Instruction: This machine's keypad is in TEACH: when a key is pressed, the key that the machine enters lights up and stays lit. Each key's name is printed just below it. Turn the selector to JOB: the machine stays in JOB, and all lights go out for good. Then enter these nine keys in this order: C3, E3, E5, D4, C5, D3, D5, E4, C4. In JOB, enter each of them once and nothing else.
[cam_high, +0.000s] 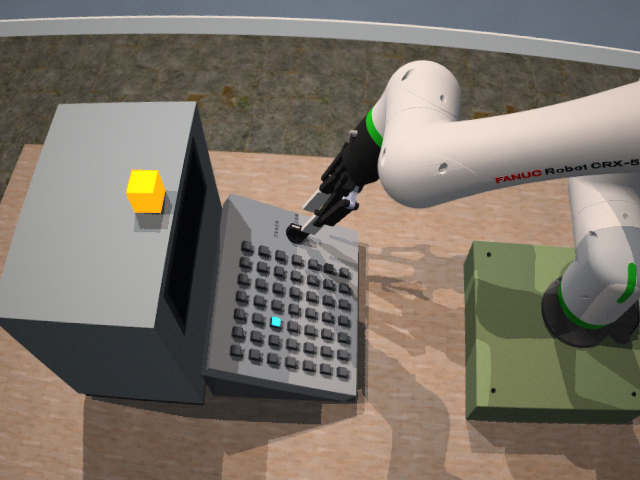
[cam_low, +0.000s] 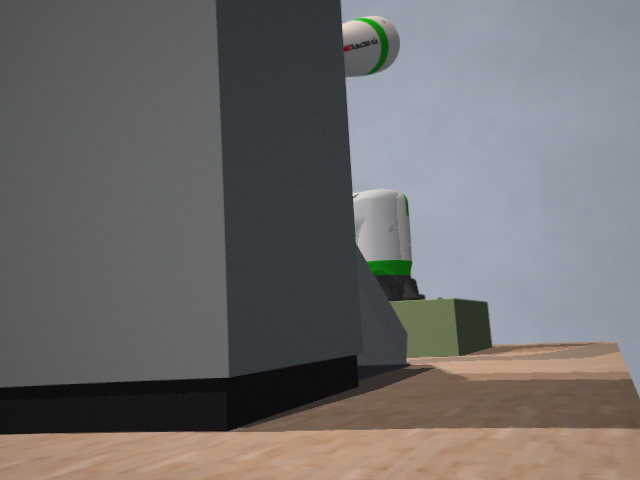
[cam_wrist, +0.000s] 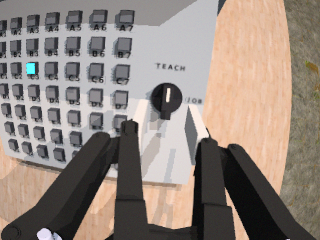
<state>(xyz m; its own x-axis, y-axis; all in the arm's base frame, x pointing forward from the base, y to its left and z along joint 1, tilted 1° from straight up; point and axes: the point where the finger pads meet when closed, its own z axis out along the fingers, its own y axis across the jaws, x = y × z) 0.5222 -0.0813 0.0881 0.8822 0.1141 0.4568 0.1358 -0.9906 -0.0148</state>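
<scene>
My hand is 4 cm short of the black selector knob and 7 cm above it. The rest, counted from my hand: grey keypad 4 cm ahead, 12 cm to the left, 12 cm below; C3 key 4 cm ahead, 20 cm to the left, 6 cm below.
</scene>
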